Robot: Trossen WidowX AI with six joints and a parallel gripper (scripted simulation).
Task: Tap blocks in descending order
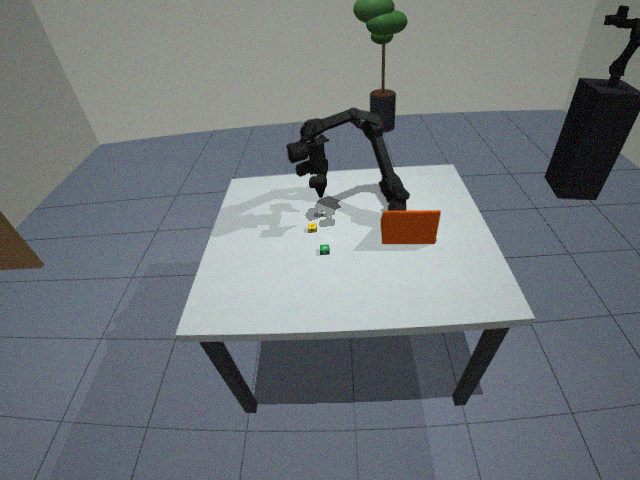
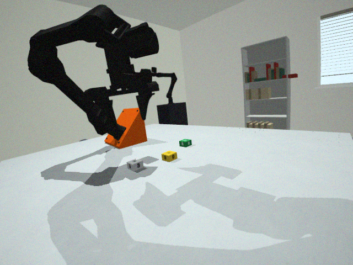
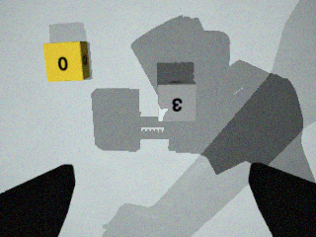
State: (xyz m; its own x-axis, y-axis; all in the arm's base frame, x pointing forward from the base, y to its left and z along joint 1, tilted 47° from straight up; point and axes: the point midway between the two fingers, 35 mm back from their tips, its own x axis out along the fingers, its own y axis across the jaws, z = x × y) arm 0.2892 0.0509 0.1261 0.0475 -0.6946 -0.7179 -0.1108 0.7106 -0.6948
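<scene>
Right now the green block is 21 cm to the left of my gripper tip, 11 cm below it and 3 cm behind it. From my gripper tip the other things lie so: yellow block 11 cm below, 9 cm to the left, 3 cm ahead; then white block 11 cm below, 1 cm to the right, 1 cm ahead.
</scene>
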